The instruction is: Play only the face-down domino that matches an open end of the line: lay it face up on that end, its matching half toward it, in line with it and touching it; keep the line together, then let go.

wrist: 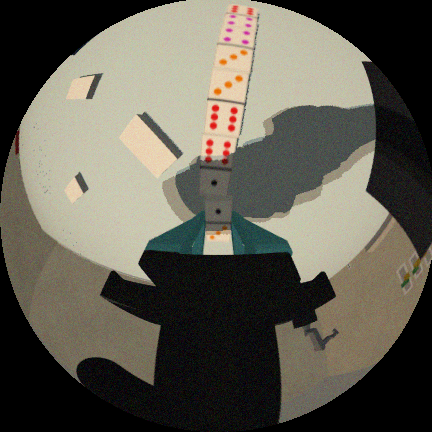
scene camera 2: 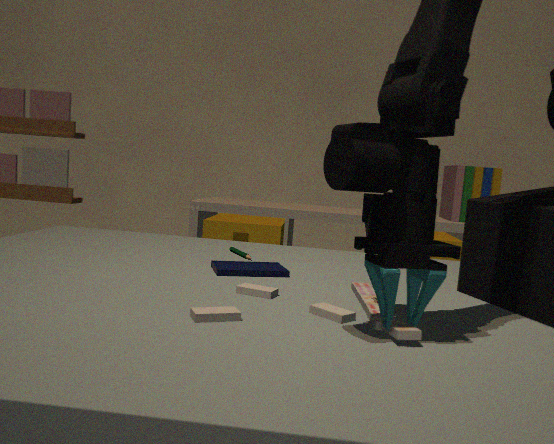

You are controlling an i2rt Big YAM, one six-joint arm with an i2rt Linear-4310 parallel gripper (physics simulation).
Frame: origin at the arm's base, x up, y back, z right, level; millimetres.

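Seen in the pictures: gripper, fingertip midpoint: (wrist: pixel 217 215) (scene camera 2: pixel 398 329).
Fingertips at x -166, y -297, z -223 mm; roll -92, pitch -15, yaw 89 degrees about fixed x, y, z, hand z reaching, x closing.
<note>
Pixels of each thing's middle, then the offset from my fingertips to it. Level surfaces: height alone.
- domino at the middle of its body: (wrist: pixel 217 219) (scene camera 2: pixel 400 329) dx +1, dy +1, dz -5 mm
- navy block at the middle of its body: (scene camera 2: pixel 249 268) dx -4, dy -226, dz +277 mm
- green pencil at the middle of its body: (scene camera 2: pixel 241 253) dx -5, dy -270, dz +424 mm
- table at its surface level: dx -10 mm
My gripper (scene camera 2: pixel 399 325) (wrist: pixel 217 215) is shut on a domino (scene camera 2: pixel 407 334) (wrist: pixel 218 204), face up, low at the near end of the line. The held domino's single-pip half faces the line; its orange three-pip half is partly hidden between the fingers. The line of face-up dominoes (scene camera 2: pixel 364 294) (wrist: pixel 228 84) ends in a single-pip half. In the wrist view the two single-pip halves appear to meet, nearly in line, the held one slightly to the right. I cannot tell whether it rests fully on the table. Three face-down dominoes (scene camera 2: pixel 332 312) (scene camera 2: pixel 256 290) (scene camera 2: pixel 215 314) lie apart, left of the line.
A navy block (scene camera 2: pixel 250 269) and a green pencil (scene camera 2: pixel 239 253) lie farther back on the table (scene camera 2: pixel 125 360). A dark arm part (scene camera 2: pixel 510 250) stands at the right. The arm's shadow falls across the line's near end.
</note>
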